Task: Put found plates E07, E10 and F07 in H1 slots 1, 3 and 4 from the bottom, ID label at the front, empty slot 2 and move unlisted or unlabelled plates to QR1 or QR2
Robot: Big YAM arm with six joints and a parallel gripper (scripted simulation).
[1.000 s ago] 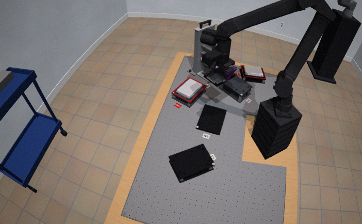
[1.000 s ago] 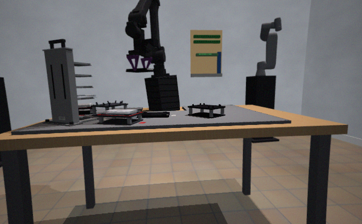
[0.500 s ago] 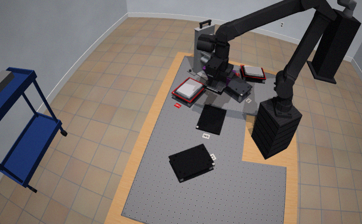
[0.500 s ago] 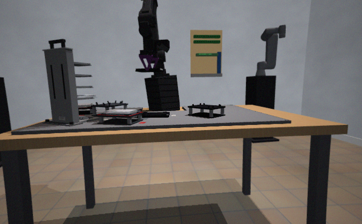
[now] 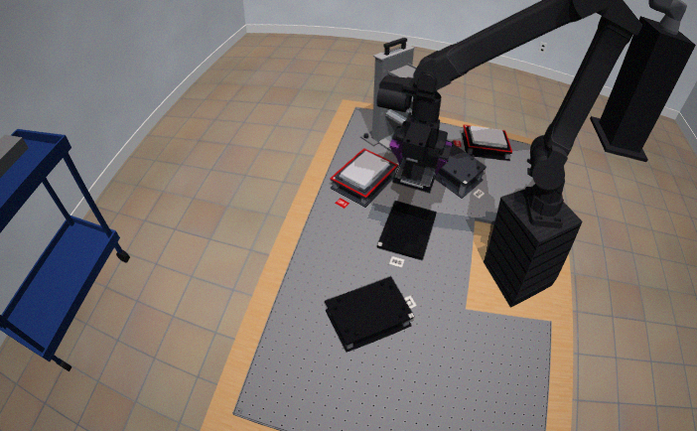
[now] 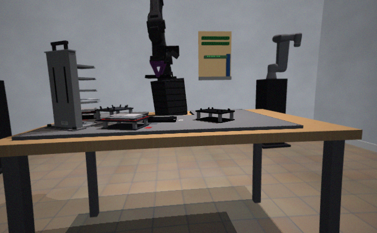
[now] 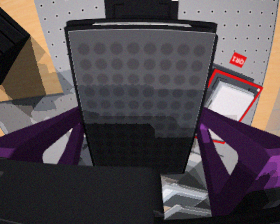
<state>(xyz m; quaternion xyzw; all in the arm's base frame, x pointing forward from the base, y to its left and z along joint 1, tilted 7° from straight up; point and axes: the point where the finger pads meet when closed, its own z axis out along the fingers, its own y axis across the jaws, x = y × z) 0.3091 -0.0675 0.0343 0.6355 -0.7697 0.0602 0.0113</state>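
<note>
My gripper is now 23 cm above the N6 deck label, 10 cm to the right of it and 2 cm short of it. Round my hand: dark plate right at my hand; regrip nest 24 cm to the right, 17 cm below, 12 cm behind; red-rimmed quarantine nest 19 cm below, 16 cm to the right, 14 cm ahead.
</note>
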